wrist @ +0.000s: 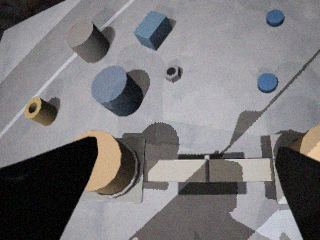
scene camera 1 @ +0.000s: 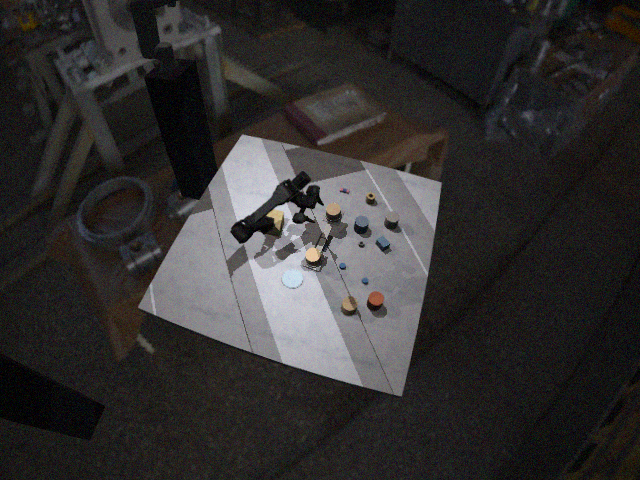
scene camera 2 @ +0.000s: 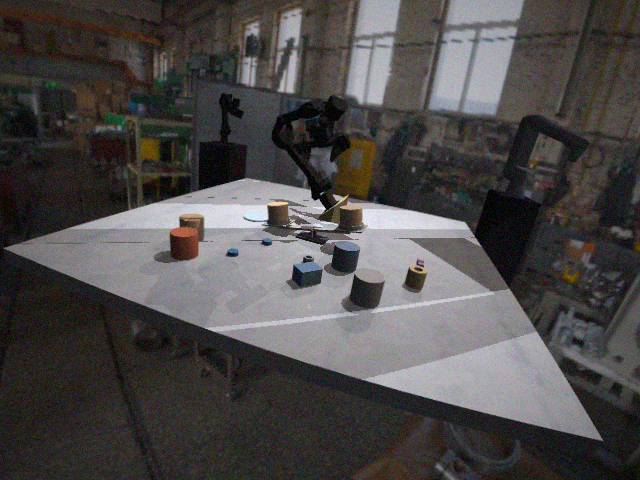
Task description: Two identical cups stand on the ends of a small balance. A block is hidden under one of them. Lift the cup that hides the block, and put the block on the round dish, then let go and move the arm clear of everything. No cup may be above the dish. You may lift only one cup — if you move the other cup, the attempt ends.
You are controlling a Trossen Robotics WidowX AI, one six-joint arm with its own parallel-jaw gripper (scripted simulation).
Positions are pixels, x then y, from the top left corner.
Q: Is my gripper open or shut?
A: Open.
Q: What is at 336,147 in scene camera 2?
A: My gripper.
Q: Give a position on an orange cylinder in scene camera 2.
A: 184,240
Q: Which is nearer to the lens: the dark blue cylinder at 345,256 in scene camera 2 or the grey cylinder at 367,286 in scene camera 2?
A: The grey cylinder.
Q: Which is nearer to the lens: the balance beam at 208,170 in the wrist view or the cup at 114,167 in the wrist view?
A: The cup.
